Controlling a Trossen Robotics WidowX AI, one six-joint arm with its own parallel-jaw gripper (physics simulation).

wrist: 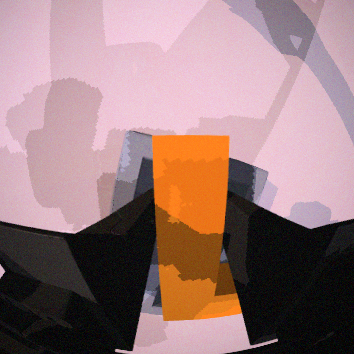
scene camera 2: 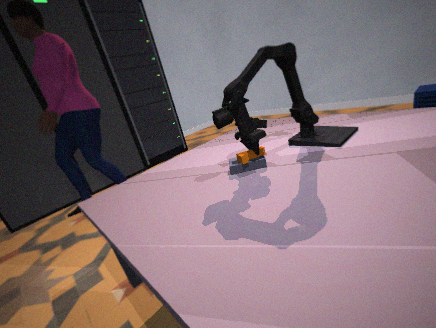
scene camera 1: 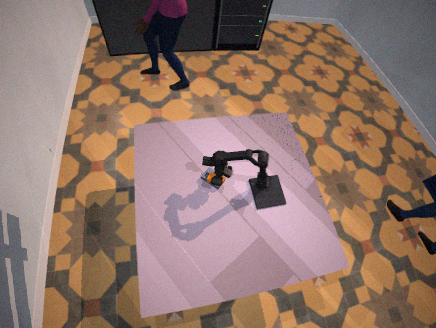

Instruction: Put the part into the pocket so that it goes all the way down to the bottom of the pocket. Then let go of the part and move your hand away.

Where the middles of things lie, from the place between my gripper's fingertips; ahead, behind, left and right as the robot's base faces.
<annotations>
I see the grey pocket block (wrist: pixel 134 175) 30 mm ahead of my hand, 30 mm to the right of it and 20 mm below it. From my hand the other things lie so: orange L-shaped block (wrist: pixel 190 172) (20 mm ahead, 20 mm to the right, 10 mm above).
</annotations>
